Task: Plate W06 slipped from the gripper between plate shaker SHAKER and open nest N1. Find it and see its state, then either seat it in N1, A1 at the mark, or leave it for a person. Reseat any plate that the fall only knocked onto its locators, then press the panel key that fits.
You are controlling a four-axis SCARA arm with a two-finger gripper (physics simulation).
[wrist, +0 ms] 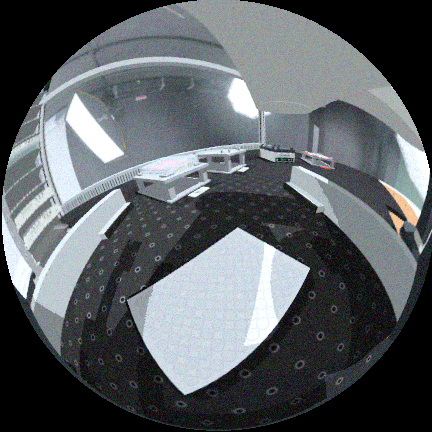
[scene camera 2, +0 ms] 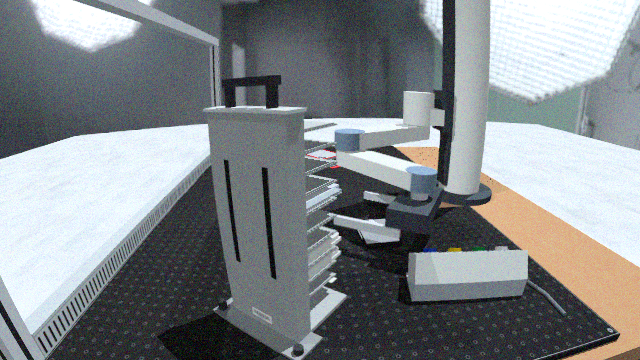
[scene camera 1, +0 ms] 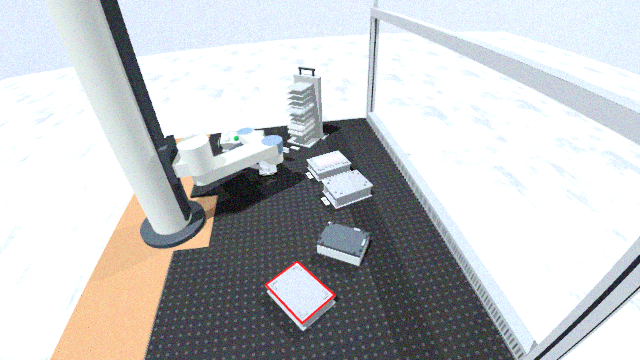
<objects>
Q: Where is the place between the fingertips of my gripper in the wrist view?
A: At 204, 182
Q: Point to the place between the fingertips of my gripper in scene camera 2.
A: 350, 206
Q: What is my gripper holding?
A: Nothing.
</objects>
